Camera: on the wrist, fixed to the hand. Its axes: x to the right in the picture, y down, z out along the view.
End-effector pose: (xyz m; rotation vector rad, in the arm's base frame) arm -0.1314 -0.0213 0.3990 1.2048 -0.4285 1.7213
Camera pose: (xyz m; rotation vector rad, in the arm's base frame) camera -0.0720 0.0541 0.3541 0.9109 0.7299 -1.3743
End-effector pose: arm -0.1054 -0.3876 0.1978 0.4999 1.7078 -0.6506
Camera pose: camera -0.1980 -0.4319 0.2243 2.4021 -0.0948 1.9379
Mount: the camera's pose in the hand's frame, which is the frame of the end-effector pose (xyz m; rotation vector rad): -0.0043 -0.0967 -0.0432 0.0071 -0.9758 -2.9545
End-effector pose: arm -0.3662 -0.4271 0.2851 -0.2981 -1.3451 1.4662
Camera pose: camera -0.2817 -0.4267 0.3491 1.8297 -0.7378 -1.1513
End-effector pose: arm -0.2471 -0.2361 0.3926 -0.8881 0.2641 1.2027
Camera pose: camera -0.1514 -0.2778 0.4111 0.1243 -1.4258 -1.3033
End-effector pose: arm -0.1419 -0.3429 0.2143 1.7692 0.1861 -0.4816
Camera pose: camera -0.1725 -0.2762 0.1378 0.3668 -1.5302 2.3281
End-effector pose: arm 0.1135 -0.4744 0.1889 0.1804 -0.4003 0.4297
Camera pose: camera 0.1669 -0.5516 0.1396 0.7367 -0.6226 -2.6649
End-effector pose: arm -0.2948 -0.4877 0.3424 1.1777 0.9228 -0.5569
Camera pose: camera -0.3867 -0.4779 0.2904 1.3666 -0.8534 2.4653
